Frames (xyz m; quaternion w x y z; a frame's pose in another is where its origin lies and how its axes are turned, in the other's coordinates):
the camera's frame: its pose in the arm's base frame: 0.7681 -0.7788 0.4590 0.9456 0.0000 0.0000 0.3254
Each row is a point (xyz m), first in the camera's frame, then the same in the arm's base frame.
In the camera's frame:
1: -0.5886 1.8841 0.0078
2: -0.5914 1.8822 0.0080
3: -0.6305 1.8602 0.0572
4: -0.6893 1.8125 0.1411
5: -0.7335 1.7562 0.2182
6: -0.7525 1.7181 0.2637
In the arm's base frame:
1: -0.8553 0.3441 0.4668
2: -0.8563 0.3409 0.4670
3: -0.8736 0.2995 0.5162
4: -0.8906 0.2257 0.6001
5: -0.8908 0.1541 0.6772
6: -0.8823 0.1124 0.7227

